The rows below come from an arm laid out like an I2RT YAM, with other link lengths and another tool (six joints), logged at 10 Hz.
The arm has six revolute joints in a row. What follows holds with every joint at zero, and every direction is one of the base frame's.
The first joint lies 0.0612 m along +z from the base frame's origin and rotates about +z.
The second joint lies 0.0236 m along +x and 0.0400 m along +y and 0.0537 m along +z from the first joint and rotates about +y.
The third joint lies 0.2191 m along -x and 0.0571 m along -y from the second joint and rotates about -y.
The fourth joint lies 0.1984 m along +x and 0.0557 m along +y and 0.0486 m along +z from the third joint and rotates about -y.
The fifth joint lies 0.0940 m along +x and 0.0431 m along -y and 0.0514 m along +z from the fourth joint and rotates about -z.
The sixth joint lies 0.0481 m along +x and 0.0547 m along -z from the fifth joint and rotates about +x.
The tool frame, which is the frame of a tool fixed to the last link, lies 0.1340 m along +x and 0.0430 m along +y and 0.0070 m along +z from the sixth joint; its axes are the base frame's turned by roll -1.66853, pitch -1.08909 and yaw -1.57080 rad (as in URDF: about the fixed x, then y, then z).
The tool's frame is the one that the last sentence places.
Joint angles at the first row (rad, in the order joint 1, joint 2, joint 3, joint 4, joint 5, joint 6):
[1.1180, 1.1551, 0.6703, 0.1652, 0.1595, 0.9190]
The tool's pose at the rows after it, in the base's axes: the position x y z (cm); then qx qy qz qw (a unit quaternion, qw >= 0):
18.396 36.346 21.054 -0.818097 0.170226 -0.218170 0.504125
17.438 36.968 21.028 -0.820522 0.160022 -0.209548 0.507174
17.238 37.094 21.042 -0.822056 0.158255 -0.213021 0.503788
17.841 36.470 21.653 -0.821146 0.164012 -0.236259 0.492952
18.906 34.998 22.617 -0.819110 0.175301 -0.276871 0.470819
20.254 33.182 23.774 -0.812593 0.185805 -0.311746 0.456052
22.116 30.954 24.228 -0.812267 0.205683 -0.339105 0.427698
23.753 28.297 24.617 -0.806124 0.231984 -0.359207 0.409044
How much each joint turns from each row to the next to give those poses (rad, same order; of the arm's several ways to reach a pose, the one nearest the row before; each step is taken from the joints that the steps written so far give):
[0.0118, 0.0018, -0.0153, 0.0214, -0.0150, 0.0210]
[0.0275, 0.0081, 0.0045, 0.0024, -0.0013, 0.0038]
[0.0126, 0.0010, 0.0089, -0.0132, 0.0162, -0.0040]
[-0.0010, -0.0243, 0.0250, -0.0538, 0.0463, -0.0224]
[-0.0060, -0.0496, 0.0368, -0.0965, 0.0804, -0.0390]
[-0.0359, -0.0539, 0.0216, -0.0660, 0.0402, -0.0428]
[-0.0610, -0.0365, 0.0372, -0.0955, 0.0246, -0.0292]
[-0.0718, -0.0544, 0.0059, -0.0658, 0.0078, -0.0125]

